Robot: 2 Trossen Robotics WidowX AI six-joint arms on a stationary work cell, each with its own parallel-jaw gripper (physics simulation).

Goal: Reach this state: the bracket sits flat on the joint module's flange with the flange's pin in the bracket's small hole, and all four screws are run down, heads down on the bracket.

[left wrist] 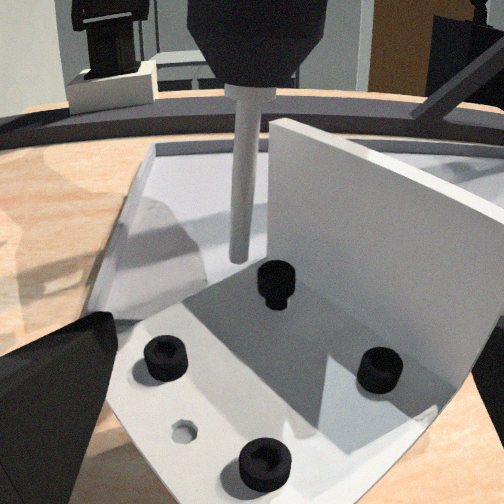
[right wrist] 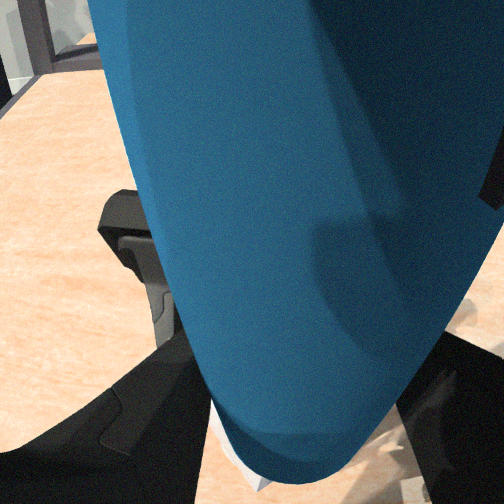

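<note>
In the left wrist view the white angle bracket (left wrist: 300,360) lies with its flat leg toward me and its wall upright at the right. Three black screws (left wrist: 166,357) (left wrist: 380,370) (left wrist: 265,464) sit with heads down on it. The far screw (left wrist: 276,282) stands higher, with its shank showing. The small hole (left wrist: 184,431) shows grey inside. The driver's grey bit (left wrist: 244,190) hangs with its tip just left of the far screw's head, apart from it. My left gripper (left wrist: 300,345) is open and empty, straddling the bracket. My right gripper (right wrist: 300,430) is shut on the blue screwdriver (right wrist: 310,225), which fills its view.
A shallow grey tray (left wrist: 200,200) lies behind the bracket on the wooden table. A white block with a black part on it (left wrist: 112,85) stands at the back left. A dark rail curves along the table's far edge (left wrist: 350,107).
</note>
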